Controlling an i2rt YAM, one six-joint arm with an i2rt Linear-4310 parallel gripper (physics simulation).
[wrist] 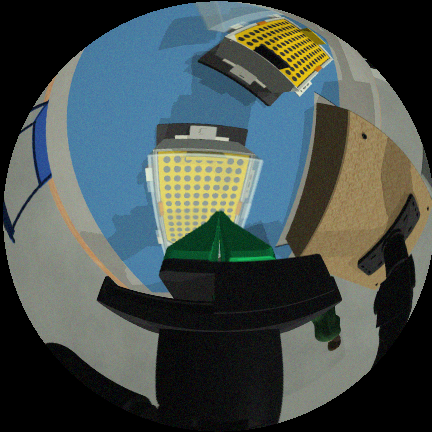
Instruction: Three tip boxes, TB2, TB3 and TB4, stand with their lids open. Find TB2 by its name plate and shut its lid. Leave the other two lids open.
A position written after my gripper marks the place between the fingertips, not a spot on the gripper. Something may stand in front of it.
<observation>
In view: my gripper (pixel 218 216) and a clear lid (pixel 187 185).
</observation>
